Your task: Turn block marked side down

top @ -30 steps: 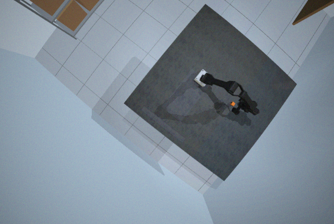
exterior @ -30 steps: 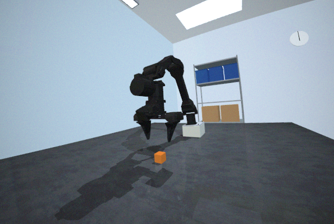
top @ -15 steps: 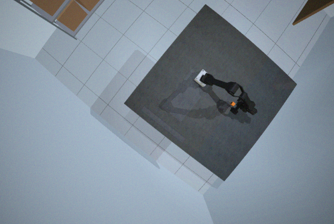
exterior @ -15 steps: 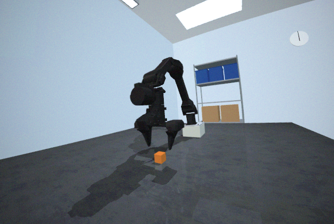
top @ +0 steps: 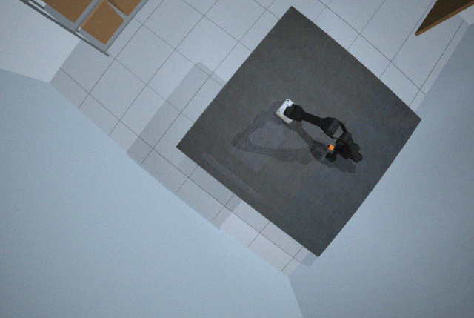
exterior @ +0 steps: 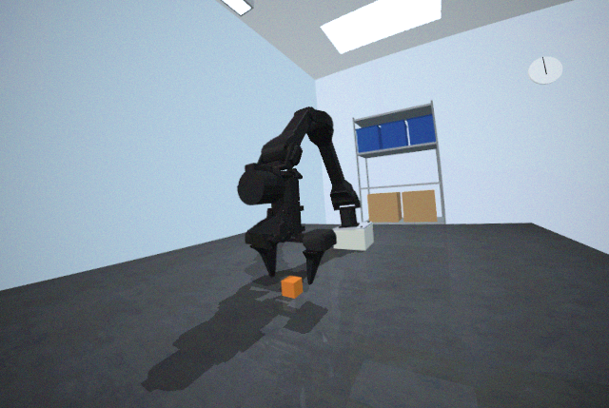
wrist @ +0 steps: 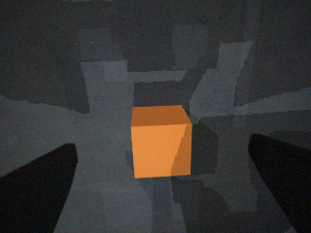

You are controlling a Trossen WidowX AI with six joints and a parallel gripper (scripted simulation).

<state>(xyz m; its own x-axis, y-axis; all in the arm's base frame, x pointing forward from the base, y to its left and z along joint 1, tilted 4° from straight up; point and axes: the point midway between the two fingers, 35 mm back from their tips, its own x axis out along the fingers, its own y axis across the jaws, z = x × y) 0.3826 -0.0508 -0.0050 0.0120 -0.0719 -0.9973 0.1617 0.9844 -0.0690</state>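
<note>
The orange block is 10 mm behind my gripper tip and 10 mm below it.
</note>
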